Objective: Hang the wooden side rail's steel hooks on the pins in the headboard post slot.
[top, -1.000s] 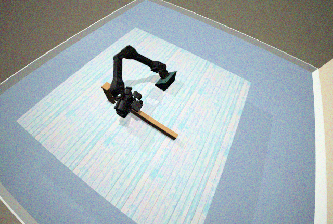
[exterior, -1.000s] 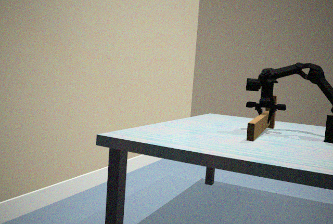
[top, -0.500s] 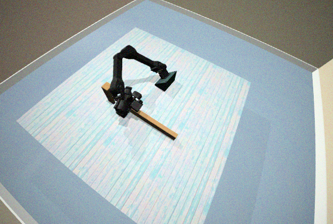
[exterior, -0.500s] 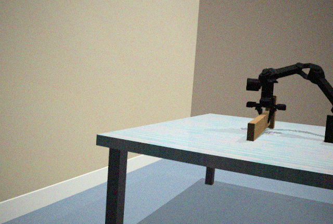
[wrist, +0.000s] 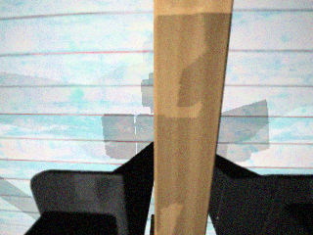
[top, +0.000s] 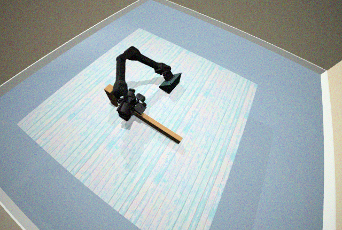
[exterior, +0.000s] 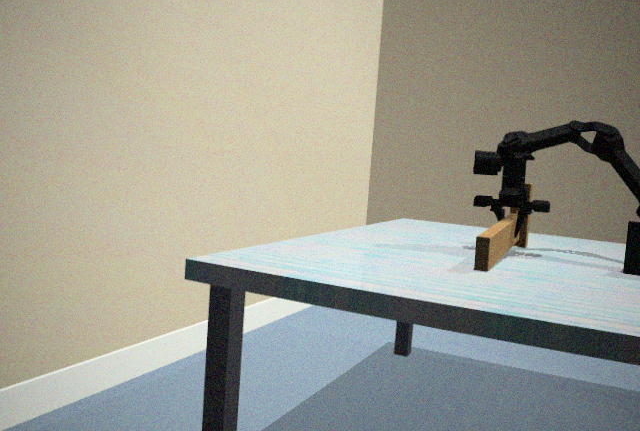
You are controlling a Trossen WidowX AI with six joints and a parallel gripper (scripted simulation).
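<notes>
Now: the headboard post 160 mm to the right of my gripper tip, 40 mm above it and 20 mm ahead of it.
</notes>
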